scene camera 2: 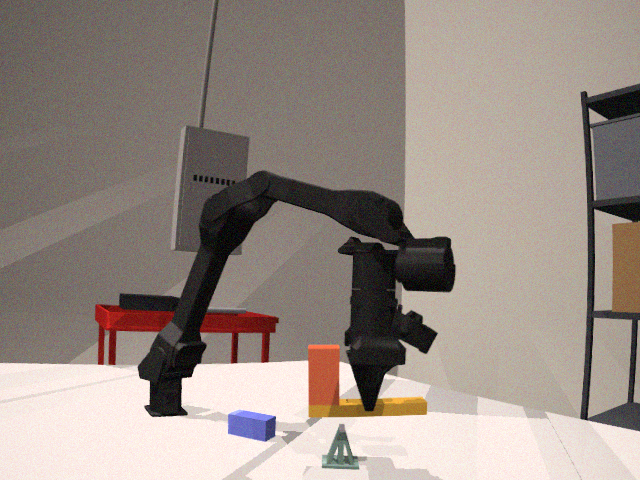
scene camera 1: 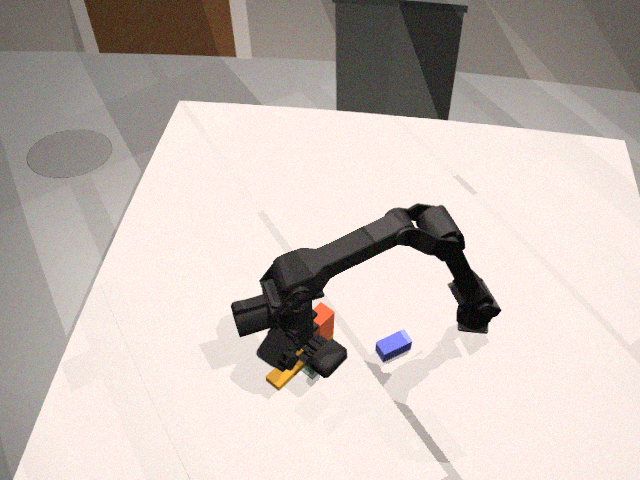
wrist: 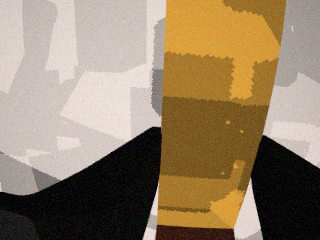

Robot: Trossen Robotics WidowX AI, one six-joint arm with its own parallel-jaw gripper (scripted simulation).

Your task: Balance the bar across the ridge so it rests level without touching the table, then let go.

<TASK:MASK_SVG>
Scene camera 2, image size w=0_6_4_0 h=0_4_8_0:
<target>gripper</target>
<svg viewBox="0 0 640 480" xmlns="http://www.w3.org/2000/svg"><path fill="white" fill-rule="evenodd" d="M352 289L352 297L350 298L351 325L345 332L345 346L349 346L346 355L361 395L364 410L374 411L385 374L394 366L405 364L406 347L398 339L417 348L419 352L427 354L438 333L434 329L423 325L423 316L421 314L415 313L412 310L407 314L403 314L403 306L401 304L398 305L398 299L395 298L395 290Z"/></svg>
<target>bar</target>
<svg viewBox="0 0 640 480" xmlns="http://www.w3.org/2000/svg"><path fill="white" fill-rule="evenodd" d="M308 345L309 417L427 415L427 402L423 397L377 399L374 411L365 411L361 399L339 399L339 345Z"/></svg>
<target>blue block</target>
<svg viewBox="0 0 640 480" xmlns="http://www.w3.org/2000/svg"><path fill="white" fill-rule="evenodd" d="M228 414L227 425L229 435L262 442L276 437L276 416L245 410L235 410Z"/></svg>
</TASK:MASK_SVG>
